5 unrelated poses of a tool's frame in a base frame.
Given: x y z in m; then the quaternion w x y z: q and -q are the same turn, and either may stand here.
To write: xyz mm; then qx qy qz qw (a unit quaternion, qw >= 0). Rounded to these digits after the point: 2 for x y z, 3 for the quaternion.
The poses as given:
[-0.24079 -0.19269 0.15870 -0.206 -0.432 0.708 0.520]
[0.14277 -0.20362 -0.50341 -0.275 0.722 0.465 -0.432]
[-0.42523 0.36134 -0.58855 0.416 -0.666 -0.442 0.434]
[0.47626 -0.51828 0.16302 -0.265 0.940 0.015 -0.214]
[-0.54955 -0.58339 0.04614 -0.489 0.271 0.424 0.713]
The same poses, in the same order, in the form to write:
[-240.79 -192.69 158.70 0.432 -0.708 -0.520 0.206]
[142.77 -203.62 -503.41 -0.722 -0.465 0.432 0.275]
[-425.23 361.34 -588.55 -0.666 -0.442 0.434 0.416]
[476.26 -518.28 163.02 -0.940 -0.015 0.214 0.265]
[-549.55 -583.39 46.14 -0.271 -0.424 -0.713 0.489]

